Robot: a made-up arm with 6 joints.
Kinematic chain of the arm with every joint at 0, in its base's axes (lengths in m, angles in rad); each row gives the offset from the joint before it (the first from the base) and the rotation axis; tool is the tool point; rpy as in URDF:
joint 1: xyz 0 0 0.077 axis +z
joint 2: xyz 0 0 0 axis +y
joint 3: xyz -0.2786 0 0.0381 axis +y
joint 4: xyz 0.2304 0 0.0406 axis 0.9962 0 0.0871
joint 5: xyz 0 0 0 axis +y
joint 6: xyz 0.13 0 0.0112 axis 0.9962 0 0.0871
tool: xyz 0 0 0 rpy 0 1.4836 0
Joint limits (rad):
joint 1: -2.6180..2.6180
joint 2: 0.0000..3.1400
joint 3: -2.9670..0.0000
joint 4: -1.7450..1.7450
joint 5: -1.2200..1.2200
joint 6: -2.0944..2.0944
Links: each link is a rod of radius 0.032 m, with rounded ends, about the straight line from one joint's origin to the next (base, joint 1, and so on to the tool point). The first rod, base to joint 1, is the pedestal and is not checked.
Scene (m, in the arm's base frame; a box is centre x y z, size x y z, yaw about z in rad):
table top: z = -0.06
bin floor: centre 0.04 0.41 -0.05 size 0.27 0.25 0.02 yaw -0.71
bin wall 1: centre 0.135 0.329 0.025 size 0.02 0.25 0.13 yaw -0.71
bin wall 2: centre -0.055 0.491 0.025 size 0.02 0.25 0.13 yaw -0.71
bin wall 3: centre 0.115 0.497 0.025 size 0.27 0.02 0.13 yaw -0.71
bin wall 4: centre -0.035 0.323 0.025 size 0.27 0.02 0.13 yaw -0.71
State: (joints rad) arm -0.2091 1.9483 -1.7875 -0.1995 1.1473 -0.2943
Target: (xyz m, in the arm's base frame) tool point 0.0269 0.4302 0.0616
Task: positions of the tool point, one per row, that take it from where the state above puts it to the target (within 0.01 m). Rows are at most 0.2 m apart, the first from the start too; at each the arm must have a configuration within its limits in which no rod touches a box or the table.
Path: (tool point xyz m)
1: 0.4096 -0.0057 0.2177
2: 0.3901 0.0945 0.2302
3: 0.3468 0.1845 0.2424
4: 0.2835 0.2587 0.2542
5: 0.2054 0.3131 0.2657
6: 0.1282 0.3935 0.1643
7: 0.0269 0.4302 0.0616

